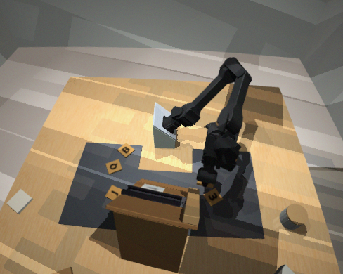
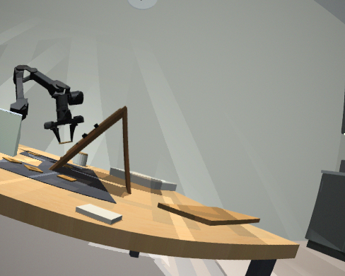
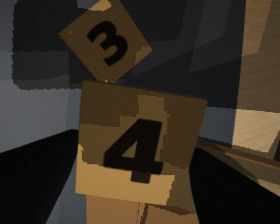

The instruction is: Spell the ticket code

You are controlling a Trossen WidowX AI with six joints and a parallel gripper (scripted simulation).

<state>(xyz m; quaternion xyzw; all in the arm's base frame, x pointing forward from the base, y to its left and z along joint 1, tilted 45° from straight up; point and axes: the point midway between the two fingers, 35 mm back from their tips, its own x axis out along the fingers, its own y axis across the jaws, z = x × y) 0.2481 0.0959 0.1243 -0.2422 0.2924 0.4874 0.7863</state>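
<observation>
Now: gripper tip 30 mm short of the white ticket, 190 mm to the left of it and 10 mm above it. Round my gripper tip: tile marked 4: right at my gripper tip; then q tile: 100 mm behind, 380 mm to the right, 100 mm below; then dark mat: 60 mm behind, 160 mm to the right, 100 mm below.
</observation>
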